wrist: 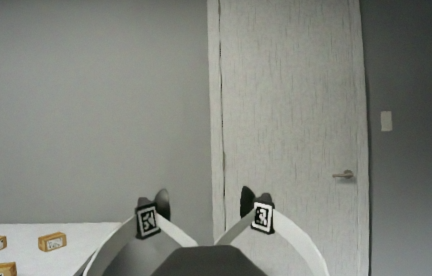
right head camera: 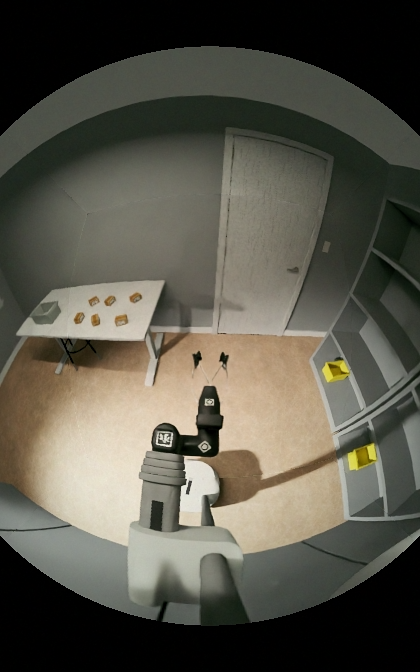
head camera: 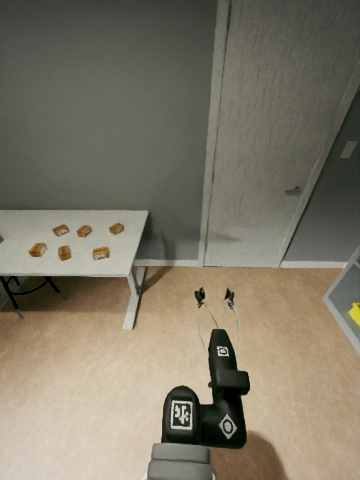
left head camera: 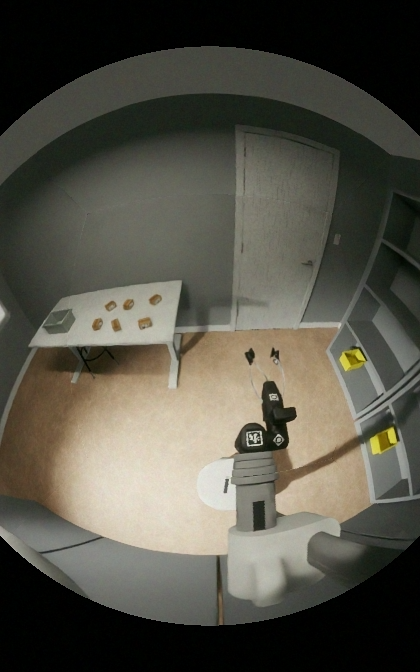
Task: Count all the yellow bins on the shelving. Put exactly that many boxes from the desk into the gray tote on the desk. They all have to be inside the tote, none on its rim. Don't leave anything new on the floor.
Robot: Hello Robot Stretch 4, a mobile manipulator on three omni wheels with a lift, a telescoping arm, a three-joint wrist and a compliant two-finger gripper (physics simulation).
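Frame: origin at the robot's base, x right, y ahead, z up, level; centimetres.
Seen in the pictures: hand at its tool point: (wrist: 205, 207) (right head camera: 210, 356) (head camera: 214, 293) (left head camera: 261, 352); robot's base at its link origin: (right head camera: 190, 484) (left head camera: 225, 482).
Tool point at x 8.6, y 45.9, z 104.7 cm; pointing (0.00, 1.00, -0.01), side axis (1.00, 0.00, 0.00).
Note:
Pixels of each thing's middle, then the offset from my tool point to it. "spot": a spot on its surface instead. Level surfaces: height alone.
- shelving at a spot on its surface: (right head camera: 341, 475) (left head camera: 365, 460) spot: dx +125.2, dy -57.1, dz -104.6 cm
- yellow bin at a spot on its surface: (head camera: 355, 313) spot: dx +129.4, dy +57.2, dz -94.4 cm
- rightmost front box at the middle of its body: (head camera: 101, 253) (left head camera: 144, 322) (right head camera: 120, 319) dx -63.9, dy +52.2, dz -32.9 cm
- white desk at its surface level: dz -35.4 cm
- gray tote at the middle of its body: (left head camera: 58, 321) (right head camera: 45, 312) dx -153.7, dy +56.0, dz -29.4 cm
- closed door at a spot on its surface: (wrist: 290, 120) (right head camera: 270, 232) (left head camera: 284, 228) spot: dx +47.1, dy +117.8, dz +15.9 cm
- black stool at the middle of its body: (head camera: 29, 275) (left head camera: 92, 345) (right head camera: 76, 338) dx -148.1, dy +70.9, dz -79.4 cm
Two yellow bins show on the shelving (left head camera: 363, 461) (right head camera: 341, 475) at the right: an upper one (left head camera: 353, 359) (right head camera: 335, 371) and a nearer one (left head camera: 384, 441) (right head camera: 362, 457). Part of a yellow bin (head camera: 355, 313) shows in the head view. Several orange-brown boxes, one of them the rightmost front box (head camera: 100, 253) (left head camera: 144, 323) (right head camera: 121, 320), lie apart on the white desk (head camera: 120, 265) (left head camera: 165, 335) (right head camera: 145, 327). The gray tote (left head camera: 59, 321) (right head camera: 46, 312) stands at the desk's left end. My gripper (head camera: 214, 296) (left head camera: 262, 356) (right head camera: 210, 359) (wrist: 205, 212) is open and empty, right of the desk.
A closed door (head camera: 270, 140) (left head camera: 285, 230) (right head camera: 272, 230) (wrist: 290, 120) stands in the wall behind the gripper. A black stool (left head camera: 95, 356) (right head camera: 80, 347) is under the desk. A desk leg (head camera: 132, 305) stands at the desk's right end. Gray panels (left head camera: 150, 575) line the near side.

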